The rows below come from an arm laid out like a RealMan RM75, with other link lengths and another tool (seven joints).
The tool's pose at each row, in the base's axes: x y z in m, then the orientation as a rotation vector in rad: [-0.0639, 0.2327, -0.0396, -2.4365, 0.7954, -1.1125]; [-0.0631, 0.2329, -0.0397, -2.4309, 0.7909, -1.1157]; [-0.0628, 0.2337, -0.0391, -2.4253, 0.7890, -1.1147]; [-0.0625, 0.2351, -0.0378, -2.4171, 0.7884, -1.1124]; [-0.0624, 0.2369, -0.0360, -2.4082, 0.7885, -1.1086]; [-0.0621, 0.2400, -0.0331, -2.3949, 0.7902, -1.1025]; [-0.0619, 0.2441, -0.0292, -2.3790, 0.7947, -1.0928]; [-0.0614, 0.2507, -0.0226, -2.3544, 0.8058, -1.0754]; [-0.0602, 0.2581, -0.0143, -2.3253, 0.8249, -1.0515]
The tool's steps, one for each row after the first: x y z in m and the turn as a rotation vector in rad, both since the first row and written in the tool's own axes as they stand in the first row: [0.0002, -0.0004, 0.0007, 0.0063, 0.0017, -0.0003]; [0.0003, -0.0014, 0.0006, 0.0118, 0.0010, 0.0018]; [0.0003, -0.0033, 0.0001, 0.0188, -0.0003, 0.0062]; [0.0003, -0.0057, -0.0008, 0.0262, -0.0024, 0.0117]; [0.0002, -0.0097, -0.0022, 0.0365, -0.0055, 0.0209]; [0.0000, -0.0150, -0.0042, 0.0478, -0.0106, 0.0338]; [0.0000, -0.0237, -0.0074, 0.0633, -0.0192, 0.0566]; [0.0009, -0.0342, -0.0112, 0.0786, -0.0306, 0.0877]
